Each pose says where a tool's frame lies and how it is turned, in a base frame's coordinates. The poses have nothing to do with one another.
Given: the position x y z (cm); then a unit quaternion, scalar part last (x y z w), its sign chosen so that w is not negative.
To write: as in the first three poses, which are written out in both.
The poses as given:
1: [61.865 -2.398 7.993 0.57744 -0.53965 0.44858 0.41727]
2: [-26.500 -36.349 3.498 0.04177 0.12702 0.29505 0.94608]
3: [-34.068 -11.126 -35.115 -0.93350 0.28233 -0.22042 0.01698]
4: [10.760 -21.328 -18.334 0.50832 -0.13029 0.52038 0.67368]
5: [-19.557 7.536 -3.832 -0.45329 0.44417 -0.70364 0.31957]
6: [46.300 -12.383 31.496 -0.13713 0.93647 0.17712 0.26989]
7: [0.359 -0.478 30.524 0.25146 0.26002 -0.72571 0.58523]
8: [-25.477 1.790 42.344 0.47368 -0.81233 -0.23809 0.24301]
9: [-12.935 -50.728 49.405 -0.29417 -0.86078 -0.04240 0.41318]
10: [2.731 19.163 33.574 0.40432 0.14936 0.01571 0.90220]
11: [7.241 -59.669 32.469 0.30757 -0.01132 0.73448 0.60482]
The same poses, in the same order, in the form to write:
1: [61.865 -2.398 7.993 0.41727 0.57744 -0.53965 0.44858]
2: [-26.500 -36.349 3.498 0.94608 0.04177 0.12702 0.29505]
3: [-34.068 -11.126 -35.115 0.01698 -0.93350 0.28233 -0.22042]
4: [10.760 -21.328 -18.334 0.67368 0.50832 -0.13029 0.52038]
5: [-19.557 7.536 -3.832 0.31957 -0.45329 0.44417 -0.70364]
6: [46.300 -12.383 31.496 0.26989 -0.13713 0.93647 0.17712]
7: [0.359 -0.478 30.524 0.58523 0.25146 0.26002 -0.72571]
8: [-25.477 1.790 42.344 0.24301 0.47368 -0.81233 -0.23809]
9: [-12.935 -50.728 49.405 0.41318 -0.29417 -0.86078 -0.04240]
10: [2.731 19.163 33.574 0.90220 0.40432 0.14936 0.01571]
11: [7.241 -59.669 32.469 0.60482 0.30757 -0.01132 0.73448]
